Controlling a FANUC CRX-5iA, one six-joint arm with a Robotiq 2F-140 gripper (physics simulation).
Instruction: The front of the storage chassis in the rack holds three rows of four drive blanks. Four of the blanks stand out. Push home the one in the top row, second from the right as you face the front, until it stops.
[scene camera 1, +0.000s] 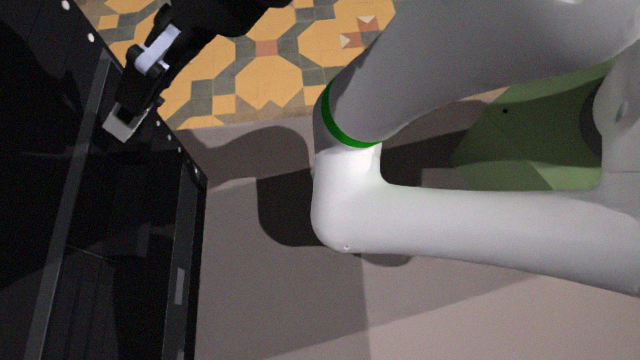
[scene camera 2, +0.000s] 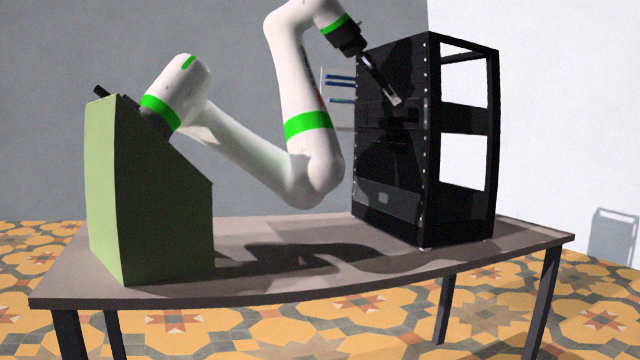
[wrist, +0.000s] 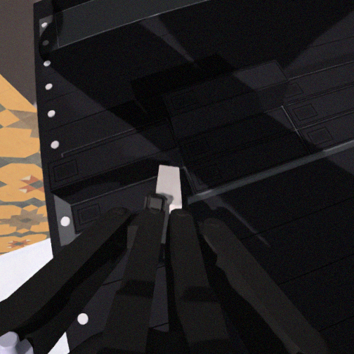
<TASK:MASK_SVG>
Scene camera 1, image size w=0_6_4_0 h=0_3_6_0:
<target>my gripper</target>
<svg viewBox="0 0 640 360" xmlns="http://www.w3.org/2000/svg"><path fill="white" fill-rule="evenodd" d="M269 7L262 6L251 0L170 0L171 6L165 3L154 17L154 26L144 44L139 46L134 44L128 48L125 55L127 63L120 82L116 86L117 90L114 96L116 104L102 127L124 143L134 133L155 104L160 107L166 101L160 96L162 91L171 86L172 81L180 71L199 54L206 44L210 43L217 34L225 37L245 35Z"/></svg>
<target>rack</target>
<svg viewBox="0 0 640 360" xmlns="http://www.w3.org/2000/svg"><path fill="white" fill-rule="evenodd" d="M0 0L0 360L194 360L208 178L158 114L158 106L155 104L134 133L124 143L102 127L116 104L114 100L117 90L116 86L120 82L124 67L74 0Z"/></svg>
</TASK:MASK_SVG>
